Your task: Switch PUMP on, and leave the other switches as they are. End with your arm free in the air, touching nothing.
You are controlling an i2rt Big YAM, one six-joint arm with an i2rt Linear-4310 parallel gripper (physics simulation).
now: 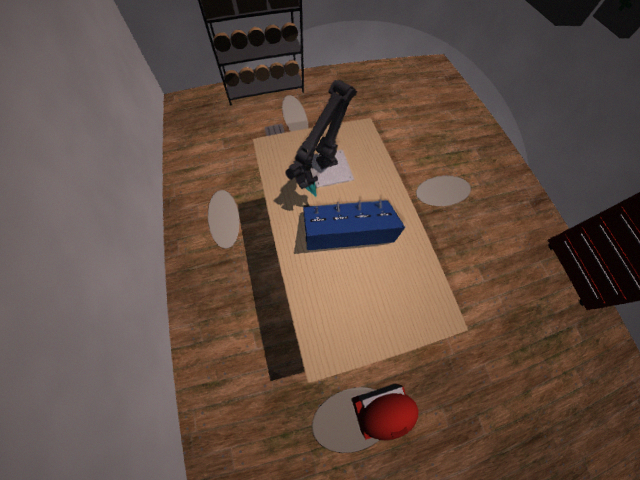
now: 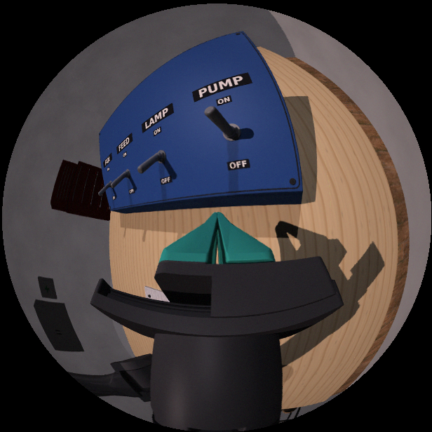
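Pixels of known places: gripper, fingertip midpoint: (image 1: pixel 316 196); arm's base, origin of the base link: (image 1: pixel 326 161).
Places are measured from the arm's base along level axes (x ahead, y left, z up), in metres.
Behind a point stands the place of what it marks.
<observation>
A blue switch box (image 1: pixel 354 233) {x 0.584, y -0.111, z 0.165 m} (image 2: pixel 200 100) stands on the table with a row of toggle levers. The PUMP lever (image 2: pixel 222 122) tilts toward its ON label, away from OFF. The LAMP lever (image 2: pixel 151 162) and the FEED lever (image 2: pixel 121 178) tilt toward their OFF side. The lever at the far end of the row (image 2: pixel 105 188), its label small, leans the same way as those two. My gripper (image 1: pixel 315 194) {x 0.271, y -0.188, z 0.092 m} (image 2: pixel 217 218) is shut with its teal fingertips together and empty. It is in the air off the PUMP end of the box, apart from the box and levers.
The wooden table (image 1: pixel 361 289) {x 0.829, y -0.155, z -0.013 m} (image 2: pixel 345 200) carries the box and the pale base plate (image 1: pixel 342 173) {x 0.119, y 0.057, z -0.004 m} under the arm. A black shelf rack (image 1: pixel 263 94) stands beyond the table. A red helmet-like object (image 1: pixel 390 417) lies past the near table edge.
</observation>
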